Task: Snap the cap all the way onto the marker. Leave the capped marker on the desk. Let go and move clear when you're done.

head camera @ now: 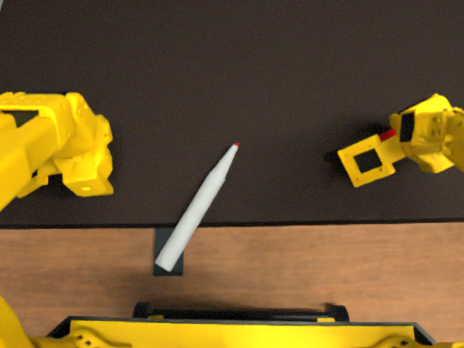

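A white marker [196, 207] with a bare red tip [237, 144] lies slanted across the desk's front edge. Its tip points up and to the right, and its thick rear end sticks out past the edge over the floor. My left gripper [96, 167] is open and empty, to the left of the marker and apart from it; its fingertips are mostly hidden under the wrist. My right gripper [396, 137] is shut on the red cap [387, 134], well to the right of the marker's tip. A small part of the cap shows beside the yellow wrist; the rest is hidden.
The dark desk [280, 80] has its front edge running across the picture below both grippers. A dark grey block [161, 240] shows beneath the marker's rear end, past the edge. The wooden floor [280, 265] and my yellow cart base [240, 334] are at the bottom.
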